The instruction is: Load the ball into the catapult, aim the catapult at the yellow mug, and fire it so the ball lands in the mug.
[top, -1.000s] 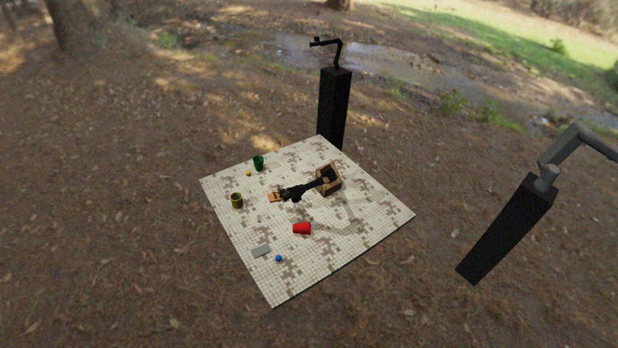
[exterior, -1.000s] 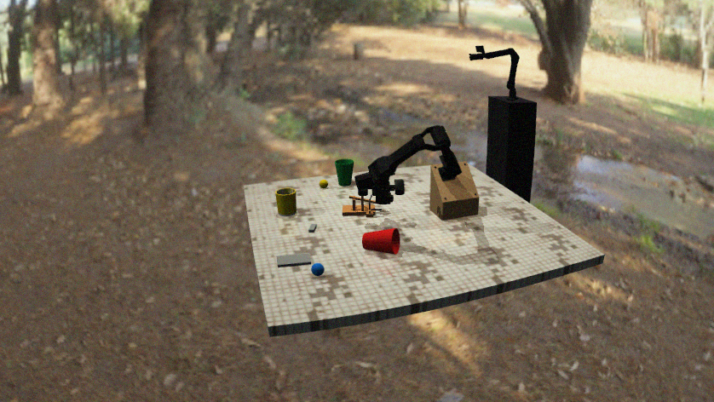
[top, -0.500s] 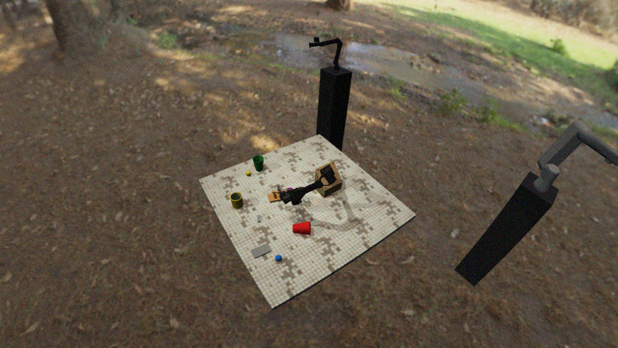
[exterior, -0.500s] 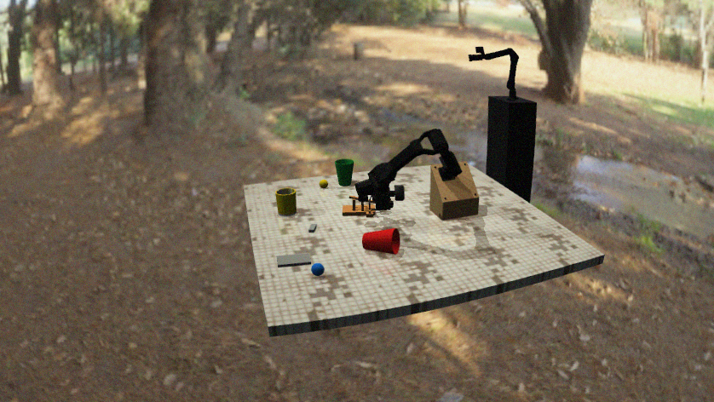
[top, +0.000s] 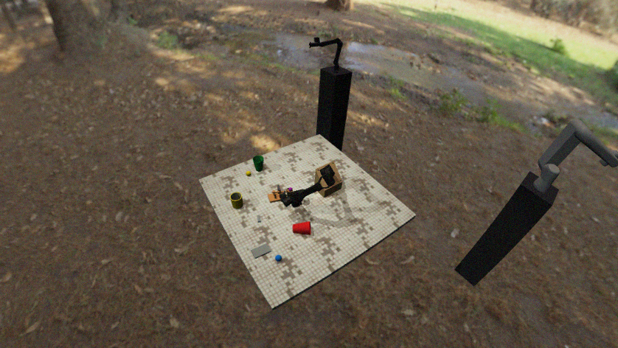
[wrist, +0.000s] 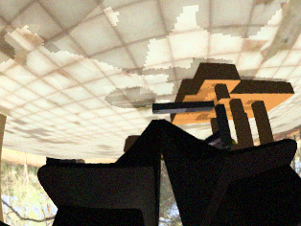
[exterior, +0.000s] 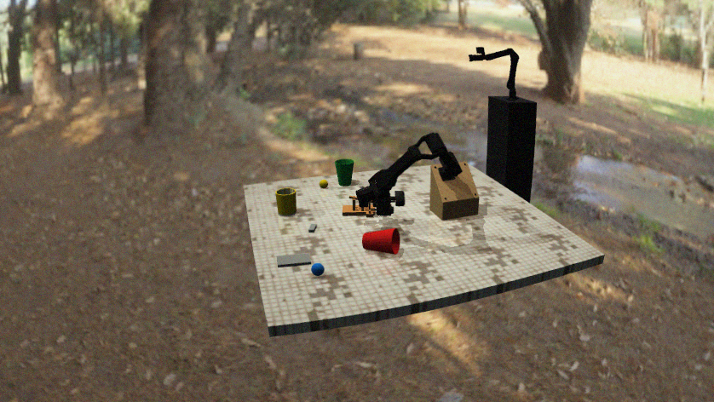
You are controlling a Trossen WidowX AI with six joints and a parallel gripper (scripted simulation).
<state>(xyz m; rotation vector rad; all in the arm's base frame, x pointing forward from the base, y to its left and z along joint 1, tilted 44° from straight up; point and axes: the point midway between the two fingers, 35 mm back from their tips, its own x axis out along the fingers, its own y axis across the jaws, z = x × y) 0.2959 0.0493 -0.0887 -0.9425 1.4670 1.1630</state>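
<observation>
Now: the purple ball 40 mm to the right of my gripper tip, 30 mm behind it and 20 mm above it. Round my gripper tip: orange catapult 40 mm to the right, 40 mm ahead, 10 mm above; then small grey block 310 mm ahead, 40 mm below, 30 mm to the left; then yellow mug 370 mm ahead, 180 mm to the right, 10 mm below.
</observation>
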